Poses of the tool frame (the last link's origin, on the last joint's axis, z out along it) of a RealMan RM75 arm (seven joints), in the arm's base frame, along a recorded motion.
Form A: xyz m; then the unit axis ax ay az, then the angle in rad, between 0 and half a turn.
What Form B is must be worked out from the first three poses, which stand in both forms.
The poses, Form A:
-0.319 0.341 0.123 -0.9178 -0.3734 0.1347 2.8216
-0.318 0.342 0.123 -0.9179 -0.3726 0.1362 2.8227
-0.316 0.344 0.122 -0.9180 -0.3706 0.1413 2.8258
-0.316 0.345 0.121 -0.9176 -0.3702 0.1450 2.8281
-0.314 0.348 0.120 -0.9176 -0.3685 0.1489 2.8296
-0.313 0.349 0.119 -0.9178 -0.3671 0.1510 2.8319
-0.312 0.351 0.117 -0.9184 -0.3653 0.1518 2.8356
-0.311 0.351 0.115 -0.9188 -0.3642 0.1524 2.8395
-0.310 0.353 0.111 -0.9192 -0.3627 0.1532 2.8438
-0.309 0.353 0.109 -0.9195 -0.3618 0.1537 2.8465
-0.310 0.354 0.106 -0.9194 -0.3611 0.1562 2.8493
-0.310 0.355 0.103 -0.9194 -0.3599 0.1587 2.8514
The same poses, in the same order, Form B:
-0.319 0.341 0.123 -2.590 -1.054 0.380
-0.318 0.342 0.123 -2.591 -1.052 0.384
-0.316 0.344 0.122 -2.594 -1.047 0.399
-0.316 0.345 0.121 -2.595 -1.047 0.410
-0.314 0.348 0.120 -2.597 -1.043 0.421
-0.313 0.349 0.119 -2.599 -1.040 0.428
-0.312 0.351 0.117 -2.604 -1.036 0.430
-0.311 0.351 0.115 -2.609 -1.034 0.433
-0.310 0.353 0.111 -2.614 -1.031 0.436
-0.309 0.353 0.109 -2.617 -1.030 0.438
-0.310 0.354 0.106 -2.620 -1.029 0.445
-0.310 0.355 0.103 -2.622 -1.026 0.453

